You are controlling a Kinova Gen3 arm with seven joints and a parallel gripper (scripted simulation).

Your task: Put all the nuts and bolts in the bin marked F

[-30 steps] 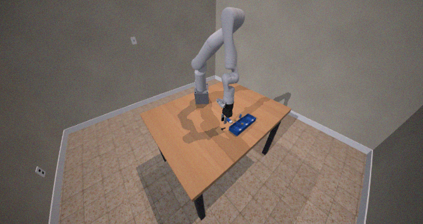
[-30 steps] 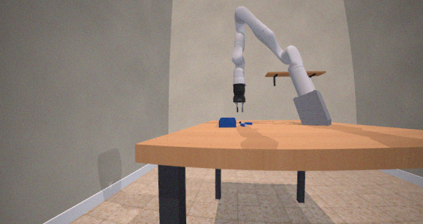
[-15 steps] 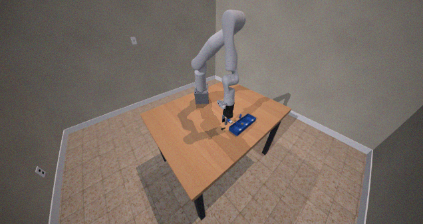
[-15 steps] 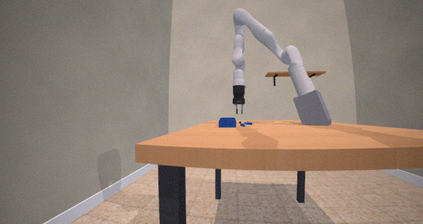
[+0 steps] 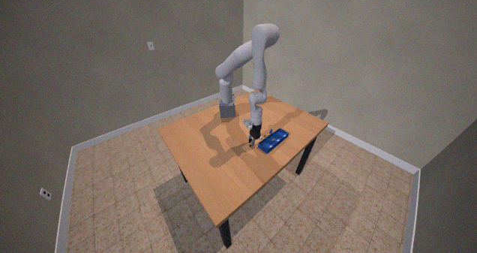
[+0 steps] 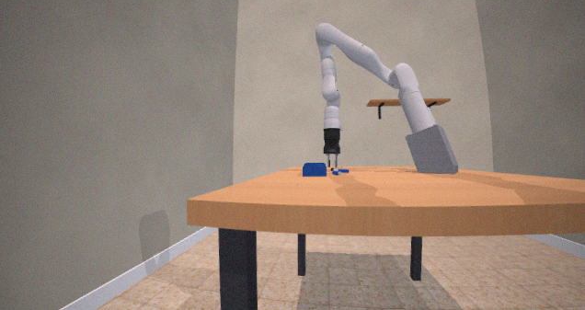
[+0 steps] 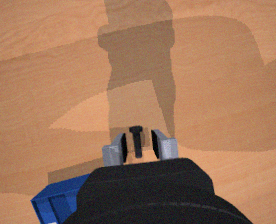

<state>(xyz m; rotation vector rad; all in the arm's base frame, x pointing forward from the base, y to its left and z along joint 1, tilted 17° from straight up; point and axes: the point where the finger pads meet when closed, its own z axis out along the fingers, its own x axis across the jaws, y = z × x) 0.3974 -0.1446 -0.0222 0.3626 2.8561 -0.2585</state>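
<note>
My gripper is now 30 mm above the black bolt. From my hand the other things lie so: blue two-compartment bin 140 mm to the left, 100 mm ahead, 10 mm below.
</note>
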